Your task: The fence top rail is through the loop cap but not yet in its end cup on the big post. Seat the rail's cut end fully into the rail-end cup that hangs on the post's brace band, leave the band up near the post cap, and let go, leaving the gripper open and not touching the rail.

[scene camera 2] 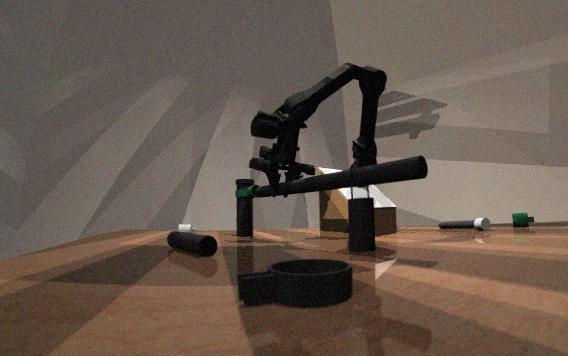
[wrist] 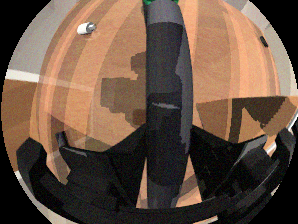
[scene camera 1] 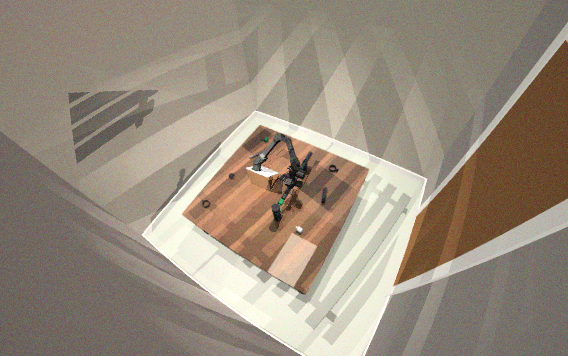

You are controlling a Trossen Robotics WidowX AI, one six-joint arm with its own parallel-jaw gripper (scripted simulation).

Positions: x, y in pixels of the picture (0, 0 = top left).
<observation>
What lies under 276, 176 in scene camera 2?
My gripper.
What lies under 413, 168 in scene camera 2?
A top rail.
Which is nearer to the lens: the dark tube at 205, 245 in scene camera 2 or the dark band ring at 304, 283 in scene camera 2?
The dark band ring.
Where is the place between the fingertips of my gripper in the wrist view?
166, 127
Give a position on a big post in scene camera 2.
244, 227
</observation>
